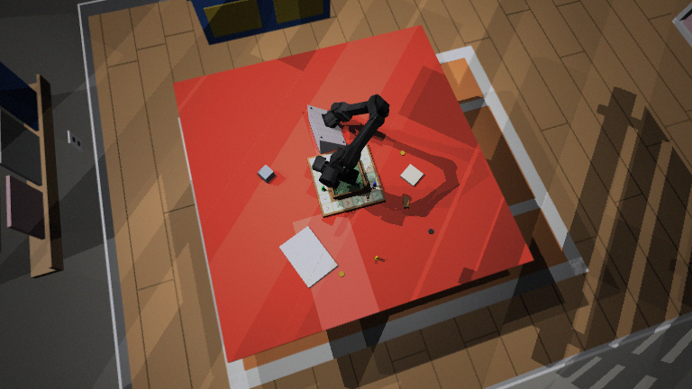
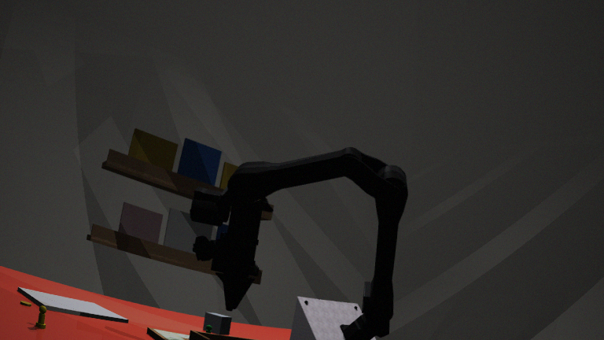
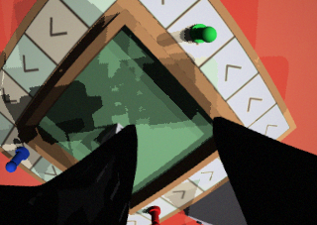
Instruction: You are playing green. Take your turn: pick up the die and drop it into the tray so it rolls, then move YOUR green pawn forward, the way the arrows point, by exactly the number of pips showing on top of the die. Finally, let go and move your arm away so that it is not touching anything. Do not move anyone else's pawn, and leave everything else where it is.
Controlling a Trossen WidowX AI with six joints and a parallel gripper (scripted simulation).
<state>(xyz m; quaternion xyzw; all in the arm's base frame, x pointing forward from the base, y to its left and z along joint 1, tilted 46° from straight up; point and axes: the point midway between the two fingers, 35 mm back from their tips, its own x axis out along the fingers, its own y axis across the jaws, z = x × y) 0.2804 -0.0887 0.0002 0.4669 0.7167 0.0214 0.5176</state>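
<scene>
The green pawn is 10 mm ahead of my gripper tip, 60 mm to the right of it and 60 mm below it. Round my gripper tip: blue pawn 60 mm ahead, 170 mm to the left, 60 mm below; then green tray 10 mm behind, 60 mm to the left, 90 mm below; then grey die 10 mm behind, 70 mm to the left, 70 mm below.
</scene>
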